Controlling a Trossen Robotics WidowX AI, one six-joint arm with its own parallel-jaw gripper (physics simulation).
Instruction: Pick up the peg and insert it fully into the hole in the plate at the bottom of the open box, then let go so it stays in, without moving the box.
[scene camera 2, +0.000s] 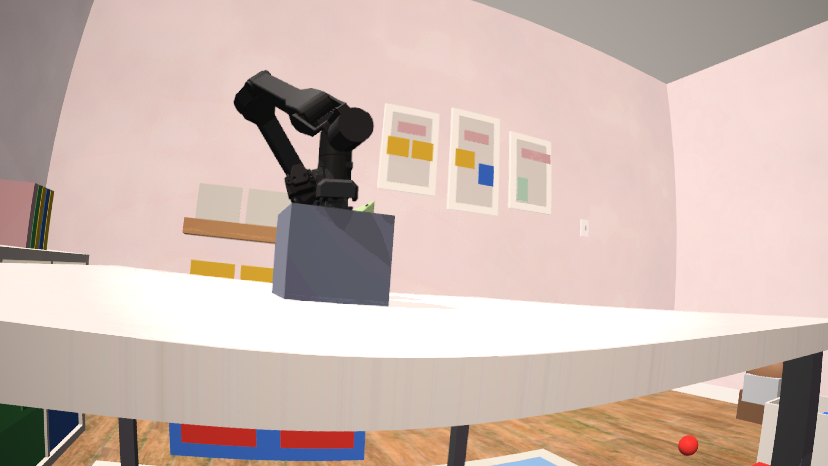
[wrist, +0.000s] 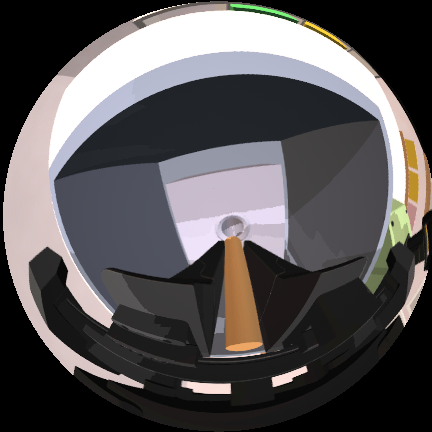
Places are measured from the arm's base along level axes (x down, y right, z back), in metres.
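Where they show: gripper, between the fingertips: (wrist: 233, 245).
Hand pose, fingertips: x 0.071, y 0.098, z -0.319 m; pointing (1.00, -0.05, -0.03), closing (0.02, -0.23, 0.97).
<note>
Things, the pixels of their centre, and the offset from my fingertips. Level surfaces: height alone.
- orange-brown peg, middle of its body: (wrist: 236, 280) dx -0.031, dy -0.004, dz +0.000 m
- pale plate, middle of its body: (wrist: 230, 217) dx +0.043, dy +0.005, dz +0.001 m
- grey open box, middle of its body: (wrist: 232, 233) (scene camera 2: 327, 257) dx +0.008, dy +0.005, dz +0.001 m
- white table, height of its surface: dx +0.077 m
The orange-brown peg (wrist: 239, 300) is long and round. My gripper (wrist: 233, 245) is shut on the peg, which stands between the two black fingers. The peg's far end overlaps the lower rim of the round hole (wrist: 232, 225) in the wrist view; whether it touches the plate or is clear of it I cannot tell. The pale plate (wrist: 225, 190) lies at the bottom of the grey open box (scene camera 2: 333, 257) (wrist: 115, 210). In the scene view the box stands upright on the table, and its walls hide my fingers, the peg and the plate.
The black arm (scene camera 2: 278, 95) reaches down over the box from above. The white table (scene camera 2: 492, 332) carries the box. A light-green object (scene camera 2: 366, 207) (wrist: 400, 217) shows beyond the box's rim, at the right in the wrist view. A brown wall shelf (scene camera 2: 231, 229) is in the background.
</note>
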